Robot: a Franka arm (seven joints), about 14 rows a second.
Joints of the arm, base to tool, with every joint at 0 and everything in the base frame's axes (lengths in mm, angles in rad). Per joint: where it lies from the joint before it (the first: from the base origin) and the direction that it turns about. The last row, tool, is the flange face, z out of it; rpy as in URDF.
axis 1: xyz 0 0 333 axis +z
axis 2: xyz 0 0 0 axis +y
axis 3: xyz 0 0 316 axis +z
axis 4: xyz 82.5 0 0 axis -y
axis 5: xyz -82.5 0 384 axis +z
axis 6: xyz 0 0 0 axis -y
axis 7: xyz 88 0 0 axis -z
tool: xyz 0 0 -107 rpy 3.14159 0 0
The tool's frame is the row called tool.
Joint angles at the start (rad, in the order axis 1, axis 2, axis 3, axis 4, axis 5, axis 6, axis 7): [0.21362, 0.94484, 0.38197, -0.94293, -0.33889, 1.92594, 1.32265]
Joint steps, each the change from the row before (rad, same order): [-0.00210, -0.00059, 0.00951, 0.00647, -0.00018, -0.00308, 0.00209]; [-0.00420, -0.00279, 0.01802, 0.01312, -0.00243, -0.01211, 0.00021]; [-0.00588, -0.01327, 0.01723, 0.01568, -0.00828, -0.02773, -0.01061]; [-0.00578, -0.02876, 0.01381, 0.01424, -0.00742, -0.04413, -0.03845]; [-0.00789, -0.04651, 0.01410, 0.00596, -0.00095, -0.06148, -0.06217]
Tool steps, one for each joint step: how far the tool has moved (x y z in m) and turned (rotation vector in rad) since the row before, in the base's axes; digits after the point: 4 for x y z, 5 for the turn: [-0.0002, 0.0018, 0.0044, 0.00877, -0.00188, -0.00059]; [-0.0007, 0.0026, 0.0095, 0.01207, -0.00170, 0.00253]; [-0.0010, -0.0006, 0.0171, 0.00070, -0.00437, 0.01150]; [-0.0031, -0.0030, 0.0262, -0.01010, -0.00574, 0.03716]; [-0.0078, -0.0045, 0.0340, -0.01616, 0.00126, 0.06019]
